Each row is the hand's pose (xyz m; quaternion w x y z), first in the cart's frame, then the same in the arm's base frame.
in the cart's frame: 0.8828 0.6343 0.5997 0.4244 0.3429 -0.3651 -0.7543
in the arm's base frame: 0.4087 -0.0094 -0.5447 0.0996 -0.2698 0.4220 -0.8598
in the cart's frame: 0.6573 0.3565 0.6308 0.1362 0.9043 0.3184 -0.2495
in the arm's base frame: 0.2003 -0.2554 -0.3865 0.6649 -0.3670 -0.1390 0.6355
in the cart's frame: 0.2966 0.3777 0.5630 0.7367 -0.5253 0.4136 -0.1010
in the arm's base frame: 0.2421 -0.3649 -0.0381 0.2615 0.1516 0.8864 0.3507
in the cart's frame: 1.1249 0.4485 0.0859 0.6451 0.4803 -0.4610 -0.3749
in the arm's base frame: 0.0022 0.4279 -0.5204 0.2920 0.1454 0.3200 -0.8895
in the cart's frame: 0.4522 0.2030 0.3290 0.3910 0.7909 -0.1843 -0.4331
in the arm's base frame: -0.0310 -0.1815 -0.0738 0.1827 -0.1864 -0.2140 0.9413
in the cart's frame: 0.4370 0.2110 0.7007 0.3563 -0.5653 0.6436 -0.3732
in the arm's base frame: 0.1265 -0.4743 -0.2408 0.1187 0.1884 -0.8584 -0.4622
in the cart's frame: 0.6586 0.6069 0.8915 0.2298 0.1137 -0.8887 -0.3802
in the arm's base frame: 0.5310 -0.3539 -0.4940 0.5888 -0.3262 -0.0746 -0.7358
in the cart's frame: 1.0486 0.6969 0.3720 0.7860 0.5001 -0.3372 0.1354
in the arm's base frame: 0.3519 0.2720 -0.5730 0.3810 0.6168 0.2240 -0.6514
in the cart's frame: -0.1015 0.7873 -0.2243 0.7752 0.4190 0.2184 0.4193
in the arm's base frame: 0.3546 0.2279 0.7249 0.0880 0.9135 0.3455 -0.1960
